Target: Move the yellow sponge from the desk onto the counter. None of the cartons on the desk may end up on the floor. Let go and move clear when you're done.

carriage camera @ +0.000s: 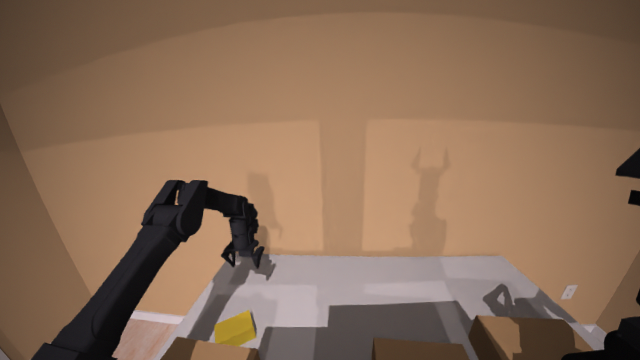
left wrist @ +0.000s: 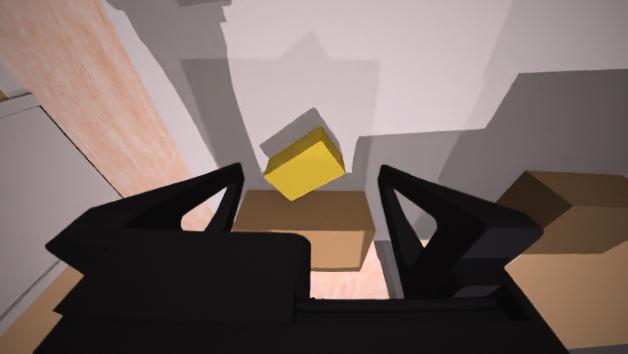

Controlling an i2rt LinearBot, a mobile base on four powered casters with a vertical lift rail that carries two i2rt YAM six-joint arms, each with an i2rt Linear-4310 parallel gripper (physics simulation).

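The yellow sponge [carriage camera: 236, 329] [left wrist: 306, 172] lies turned at an angle on the grey desk [carriage camera: 350, 272] [left wrist: 430, 35], just beyond a brown carton [carriage camera: 215, 350] [left wrist: 337, 250]. My left gripper [carriage camera: 244, 266] [left wrist: 311, 171] is open and empty. It points down, above the desk toward its far left part, and the sponge shows between its fingertips in the left wrist view, well below them. Parts of my right arm show at the right edge of the carriage view. Its gripper is cut off, but its shadow on the wall shows spread fingers. I cannot make out the counter for certain.
Two more cartons [carriage camera: 420, 350] [carriage camera: 525, 336] stand at the near middle and near right of the desk. Carton faces [left wrist: 575, 230] show at the right of the left wrist view. A grey panelled surface [left wrist: 45, 160] lies left, across a strip of floor [left wrist: 90, 75]. A wall [carriage camera: 345, 190] rises behind the desk.
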